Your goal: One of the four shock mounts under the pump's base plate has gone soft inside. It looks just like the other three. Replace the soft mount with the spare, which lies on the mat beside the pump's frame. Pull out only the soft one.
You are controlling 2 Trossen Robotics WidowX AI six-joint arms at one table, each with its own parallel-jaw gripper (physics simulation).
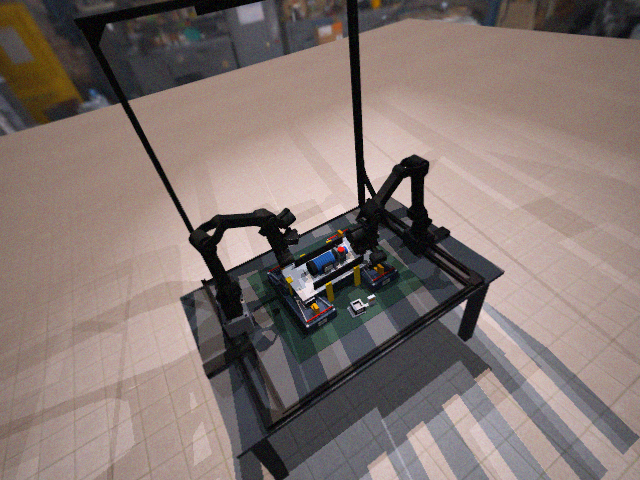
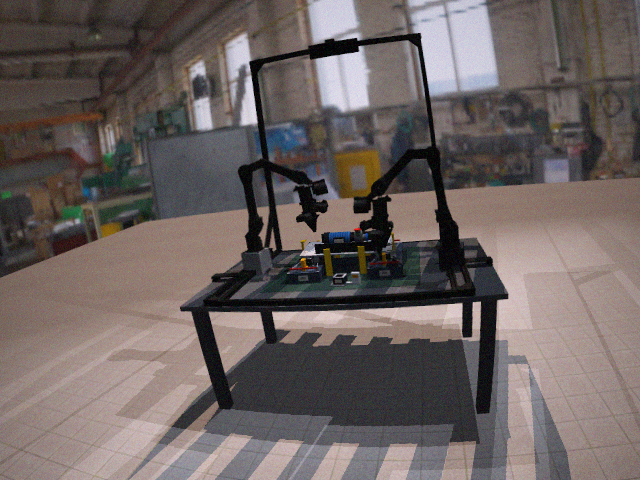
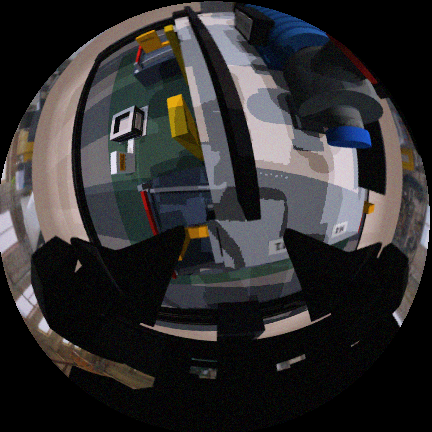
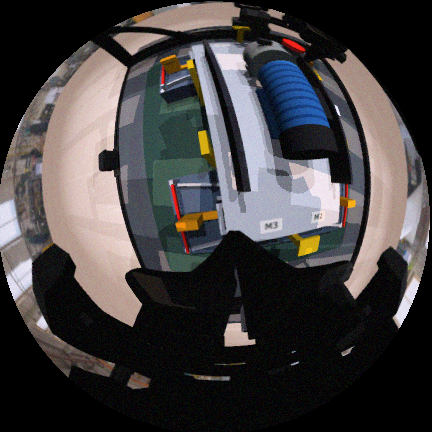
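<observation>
The pump (image 1: 321, 262) (image 2: 338, 237) (image 4: 295, 95) stands on its pale base plate (image 4: 280, 200) (image 3: 310, 200). Orange tabs show at the mounts: one near M3 (image 1: 314, 307) (image 4: 190, 222), one near M1 (image 1: 379, 269) (image 3: 197, 231), one near M2 (image 4: 348, 202), one near M4 (image 3: 369, 207). A white block with an orange mark (image 1: 371, 298) (image 2: 355, 277) (image 3: 121, 162) lies on the mat beside the frame. My left gripper (image 3: 236, 232) is open and empty, low over the M1 end. My right gripper (image 4: 233, 235) (image 2: 313, 229) is shut and empty, above the M3 end. The mounts' bodies are largely hidden.
A square black-and-white open box (image 1: 356, 306) (image 2: 339, 279) (image 3: 128, 123) stands beside the white block. Yellow posts (image 1: 329, 291) (image 1: 356, 275) rise along the plate's near side. Black rails (image 3: 225, 110) (image 4: 227, 115) run along the plate. Dark blue trays with red edges lie under both ends.
</observation>
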